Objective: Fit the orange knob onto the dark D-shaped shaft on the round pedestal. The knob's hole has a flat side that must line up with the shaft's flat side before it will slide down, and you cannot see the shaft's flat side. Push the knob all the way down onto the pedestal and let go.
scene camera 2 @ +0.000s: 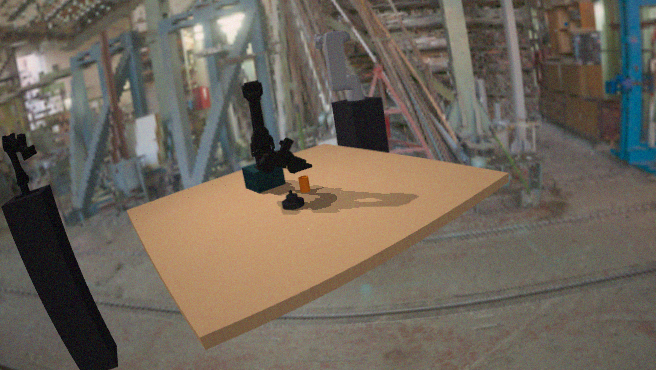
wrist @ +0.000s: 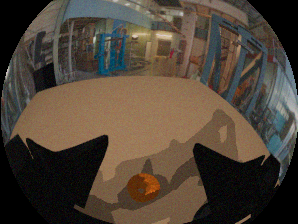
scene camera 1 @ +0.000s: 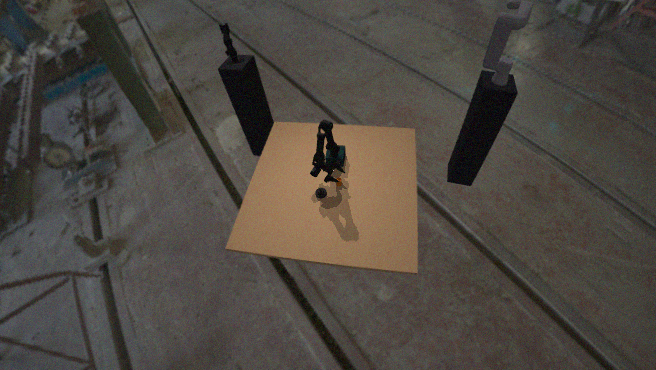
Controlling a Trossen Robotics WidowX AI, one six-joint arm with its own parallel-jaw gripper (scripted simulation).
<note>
My gripper [wrist: 153, 145] is open and holds nothing. Also in view: an orange knob [wrist: 149, 183].
</note>
